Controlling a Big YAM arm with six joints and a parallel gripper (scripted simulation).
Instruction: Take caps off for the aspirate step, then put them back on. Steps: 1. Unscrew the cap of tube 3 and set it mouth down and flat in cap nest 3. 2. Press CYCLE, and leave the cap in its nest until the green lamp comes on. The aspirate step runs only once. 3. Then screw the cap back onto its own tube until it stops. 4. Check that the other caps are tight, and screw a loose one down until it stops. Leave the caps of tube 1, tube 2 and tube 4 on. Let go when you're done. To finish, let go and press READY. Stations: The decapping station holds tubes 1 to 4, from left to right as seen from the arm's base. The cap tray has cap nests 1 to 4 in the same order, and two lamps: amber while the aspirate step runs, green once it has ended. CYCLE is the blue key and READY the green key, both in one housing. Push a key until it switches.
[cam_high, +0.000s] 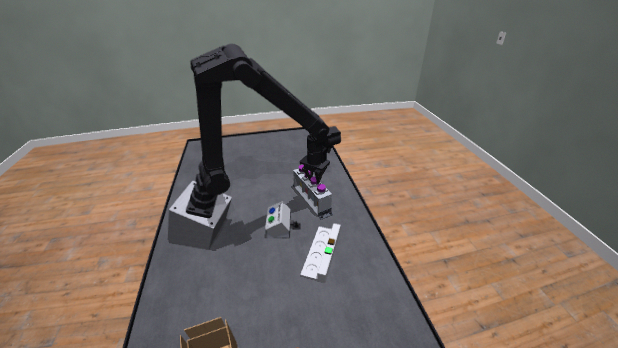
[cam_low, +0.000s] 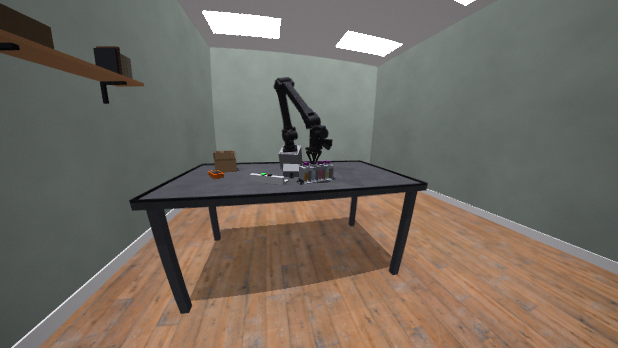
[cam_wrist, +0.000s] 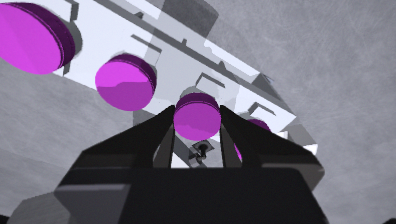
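My hand is right at the cap. Also, from my hand: blue key: 170 mm behind, 110 mm to the right, 50 mm below; key housing: 160 mm behind, 130 mm to the right, 70 mm below; green key: 170 mm behind, 150 mm to the right, 50 mm below.
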